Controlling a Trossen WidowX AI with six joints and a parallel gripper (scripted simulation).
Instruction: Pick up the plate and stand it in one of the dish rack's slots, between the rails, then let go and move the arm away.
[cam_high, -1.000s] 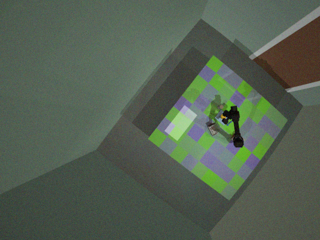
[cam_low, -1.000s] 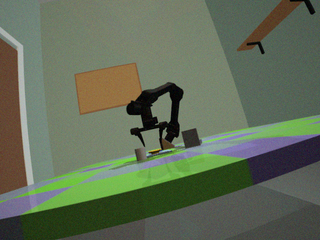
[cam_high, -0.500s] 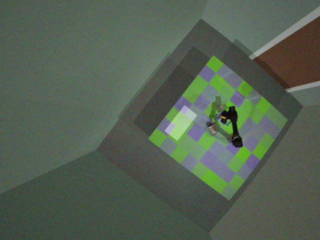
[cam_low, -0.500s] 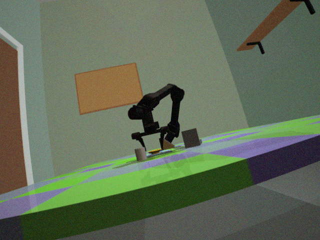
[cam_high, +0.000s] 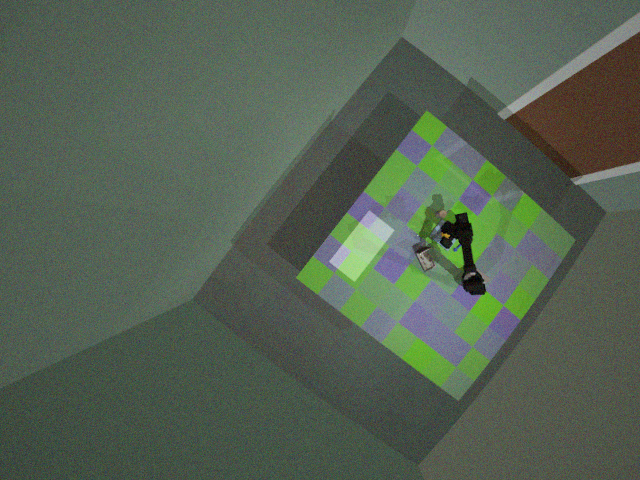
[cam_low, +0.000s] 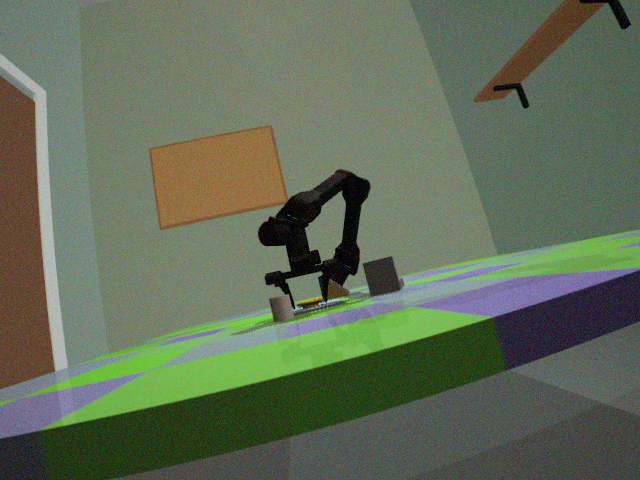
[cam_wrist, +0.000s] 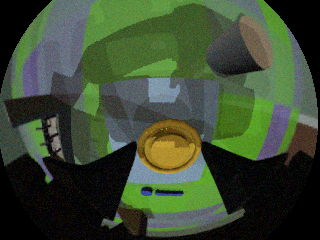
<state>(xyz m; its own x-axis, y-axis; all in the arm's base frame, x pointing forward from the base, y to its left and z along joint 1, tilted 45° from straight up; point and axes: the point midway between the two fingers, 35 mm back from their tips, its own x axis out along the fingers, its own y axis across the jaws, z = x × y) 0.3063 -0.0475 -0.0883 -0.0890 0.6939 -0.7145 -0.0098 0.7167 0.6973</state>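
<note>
Right now the dish rack is 20 cm to the left of my gripper tip and 1 cm above it. Round my gripper tip: plate (1 cm above); then blue spoon (12 cm behind, 1 cm to the left); then beige cylinder (10 cm ahead, 6 cm to the right, 2 cm above).
</note>
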